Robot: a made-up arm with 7 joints.
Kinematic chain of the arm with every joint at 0, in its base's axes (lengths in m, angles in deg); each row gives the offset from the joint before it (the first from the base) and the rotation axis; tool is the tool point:
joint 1: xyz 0 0 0.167 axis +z
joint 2: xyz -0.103 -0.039 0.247 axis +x
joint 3: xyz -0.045 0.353 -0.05 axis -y
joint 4: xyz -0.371 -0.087 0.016 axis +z
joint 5: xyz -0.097 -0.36 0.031 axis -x
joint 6: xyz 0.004 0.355 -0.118 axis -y
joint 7: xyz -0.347 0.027 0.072 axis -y
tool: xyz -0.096 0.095 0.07
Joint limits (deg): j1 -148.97..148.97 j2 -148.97..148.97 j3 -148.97..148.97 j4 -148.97..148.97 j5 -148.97..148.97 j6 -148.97..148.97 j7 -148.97..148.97
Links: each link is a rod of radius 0.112 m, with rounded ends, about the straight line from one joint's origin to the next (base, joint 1, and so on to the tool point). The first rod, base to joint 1, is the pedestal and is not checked.
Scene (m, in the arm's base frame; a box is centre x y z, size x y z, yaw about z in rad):
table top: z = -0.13
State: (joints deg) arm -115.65 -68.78 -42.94 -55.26 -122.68 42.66 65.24
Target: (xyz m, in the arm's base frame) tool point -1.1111 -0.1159 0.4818
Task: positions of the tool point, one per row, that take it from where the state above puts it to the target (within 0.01 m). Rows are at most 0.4 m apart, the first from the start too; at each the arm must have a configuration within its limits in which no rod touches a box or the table.
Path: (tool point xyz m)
1: 1.1026 -0.0964 0.6795
2: 0.9925 0.0230 1.0017
3: 0.7743 0.1429 1.2747
4: 0.4666 0.2392 1.4669
5: 0.1016 0.2913 1.5549
6: -0.2785 0.2880 1.5267
7: -0.6270 0.2295 1.3839
8: -0.9012 0.1273 1.1420
9: -1.0684 0.0031 0.8291
10: -1.1111 -0.1160 0.4817

